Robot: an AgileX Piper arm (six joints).
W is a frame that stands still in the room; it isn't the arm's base.
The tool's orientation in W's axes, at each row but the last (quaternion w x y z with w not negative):
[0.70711, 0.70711, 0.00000, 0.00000]
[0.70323, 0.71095, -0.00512, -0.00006]
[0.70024, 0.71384, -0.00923, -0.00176]
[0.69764, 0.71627, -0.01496, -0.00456]
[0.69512, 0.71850, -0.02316, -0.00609]
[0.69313, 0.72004, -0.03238, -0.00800]
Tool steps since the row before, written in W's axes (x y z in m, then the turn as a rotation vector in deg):
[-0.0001, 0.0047, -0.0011, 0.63, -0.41, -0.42]
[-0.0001, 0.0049, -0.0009, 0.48, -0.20, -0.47]
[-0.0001, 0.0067, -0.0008, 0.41, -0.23, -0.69]
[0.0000, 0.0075, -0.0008, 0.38, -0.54, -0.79]
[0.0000, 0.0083, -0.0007, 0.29, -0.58, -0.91]
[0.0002, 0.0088, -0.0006, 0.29, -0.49, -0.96]
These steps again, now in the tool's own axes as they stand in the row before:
[-0.0001, -0.0011, -0.0047, 0.63, -0.42, 0.41]
[-0.0001, -0.0010, -0.0049, 0.48, -0.47, 0.20]
[-0.0002, -0.0009, -0.0067, 0.41, -0.69, 0.24]
[-0.0002, -0.0010, -0.0075, 0.38, -0.78, 0.55]
[-0.0004, -0.0010, -0.0083, 0.29, -0.90, 0.60]
[-0.0003, -0.0009, -0.0088, 0.29, -0.95, 0.51]

